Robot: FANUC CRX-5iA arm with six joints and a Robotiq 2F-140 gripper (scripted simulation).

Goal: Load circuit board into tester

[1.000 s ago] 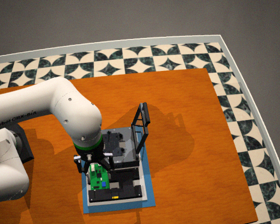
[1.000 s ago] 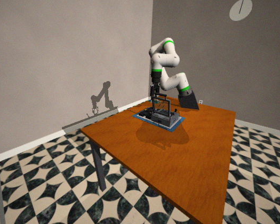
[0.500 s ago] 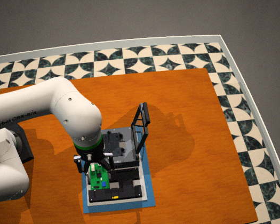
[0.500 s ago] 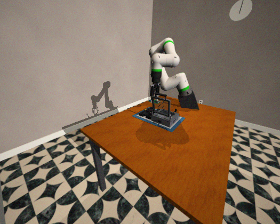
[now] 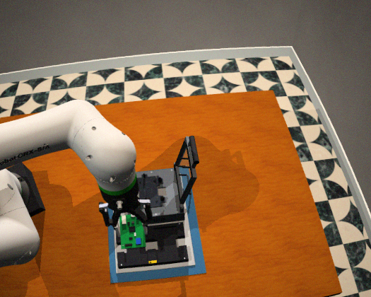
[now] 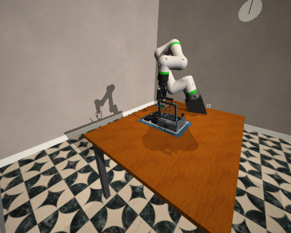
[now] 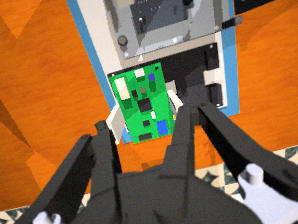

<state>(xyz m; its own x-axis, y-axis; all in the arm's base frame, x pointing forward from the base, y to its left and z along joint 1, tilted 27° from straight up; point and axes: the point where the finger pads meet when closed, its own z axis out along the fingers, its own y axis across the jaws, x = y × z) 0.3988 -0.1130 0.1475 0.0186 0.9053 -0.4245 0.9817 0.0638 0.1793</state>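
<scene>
Right now my hand is 22 cm to the right of the latch hook and 5 cm above it. From my hand the other things lie so: tester lid 18 cm ahead, 16 cm to the left, 4 cm above; then green circuit board 2 cm below.
</scene>
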